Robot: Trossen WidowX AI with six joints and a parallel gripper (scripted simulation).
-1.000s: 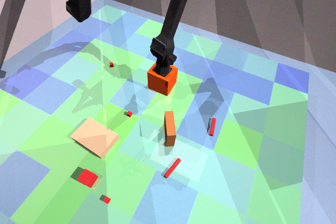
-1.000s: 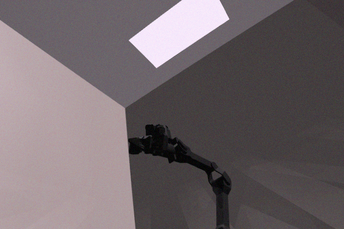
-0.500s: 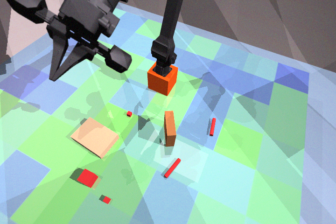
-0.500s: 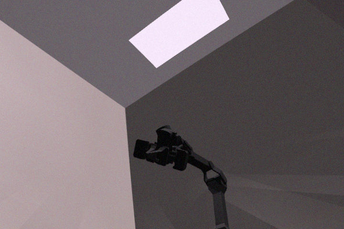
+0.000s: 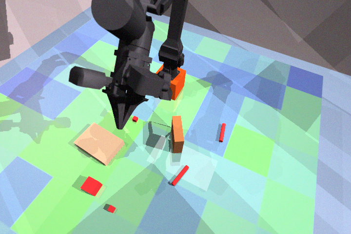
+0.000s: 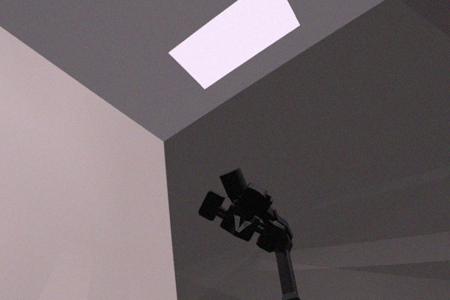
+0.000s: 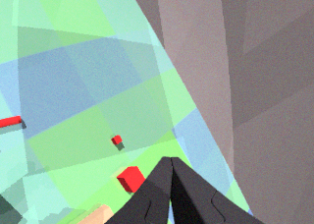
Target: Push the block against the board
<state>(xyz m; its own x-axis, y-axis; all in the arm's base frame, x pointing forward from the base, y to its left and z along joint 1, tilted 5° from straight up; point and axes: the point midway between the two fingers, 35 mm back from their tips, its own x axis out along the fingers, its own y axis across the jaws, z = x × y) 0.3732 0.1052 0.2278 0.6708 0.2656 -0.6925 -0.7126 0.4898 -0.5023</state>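
Right now my gripper tip is 18 cm past the orange square block, 4 cm to the right of it and 27 cm above it. The rest, counted from my gripper tip: pale beige board: 1 cm behind, 18 cm to the right, 31 cm below.
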